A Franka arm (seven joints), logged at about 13 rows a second.
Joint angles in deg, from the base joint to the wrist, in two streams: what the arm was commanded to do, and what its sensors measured. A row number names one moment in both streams.
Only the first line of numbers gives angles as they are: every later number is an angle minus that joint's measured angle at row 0.
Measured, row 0:
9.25, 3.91, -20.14, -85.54, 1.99, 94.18, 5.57
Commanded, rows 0 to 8:
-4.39, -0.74, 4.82, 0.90, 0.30, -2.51, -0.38
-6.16, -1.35, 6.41, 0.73, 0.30, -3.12, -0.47
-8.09, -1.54, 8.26, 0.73, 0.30, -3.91, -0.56
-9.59, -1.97, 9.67, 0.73, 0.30, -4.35, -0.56
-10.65, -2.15, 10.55, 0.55, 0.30, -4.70, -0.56
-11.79, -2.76, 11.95, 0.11, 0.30, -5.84, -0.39
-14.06, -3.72, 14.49, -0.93, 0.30, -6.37, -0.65
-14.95, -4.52, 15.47, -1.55, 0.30, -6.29, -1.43
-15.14, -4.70, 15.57, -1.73, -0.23, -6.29, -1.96
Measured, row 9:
-12.94, -2.75, 13.45, -0.06, -0.06, -5.51, -0.55
